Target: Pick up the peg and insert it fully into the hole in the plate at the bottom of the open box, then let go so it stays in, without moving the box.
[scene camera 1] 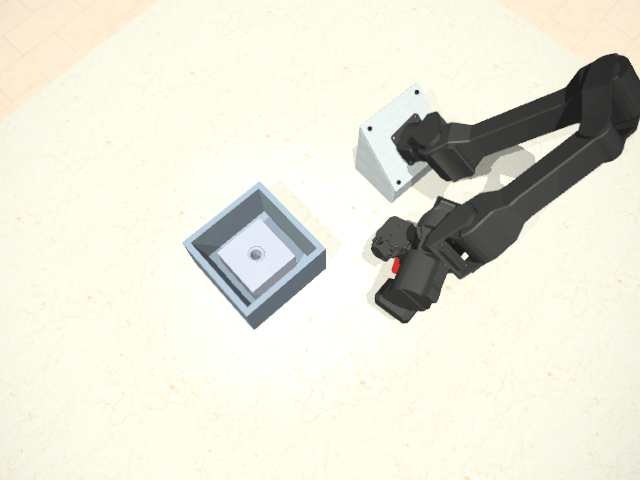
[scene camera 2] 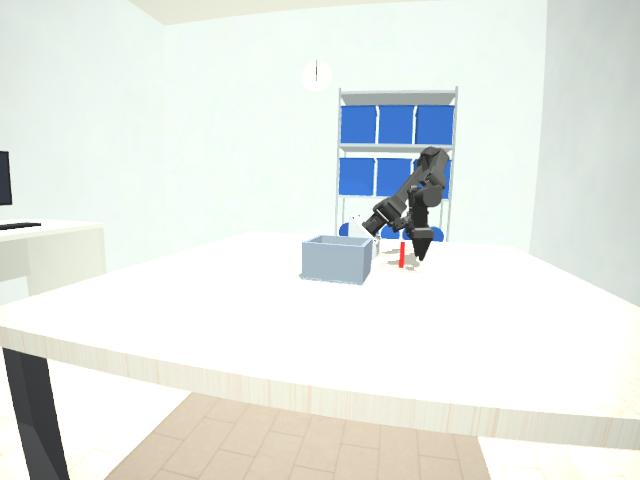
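The red peg (scene camera 1: 395,266) (scene camera 2: 401,254) stands upright on the table, to the right of the open box (scene camera 1: 292,287) (scene camera 2: 336,262). In scene camera 1 much of the peg is hidden under the arm. The pale plate (scene camera 1: 275,243) lies at the bottom of the grey-blue box, with its round hole (scene camera 1: 255,253) empty; scene camera 2 does not show the plate. My gripper (scene camera 2: 422,252) is open and empty, pointing down low over the table. In scene camera 2 its fingers are just right of the peg. In scene camera 1 the fingertips are hidden under the wrist.
The silver wedge-shaped arm mount (scene camera 1: 377,149) stands behind and to the right of the box. The arm's links (scene camera 1: 547,175) reach out to the right and fold back to the wrist. A shelf rack (scene camera 2: 398,148) with blue bins stands beyond the table (scene camera 2: 258,330).
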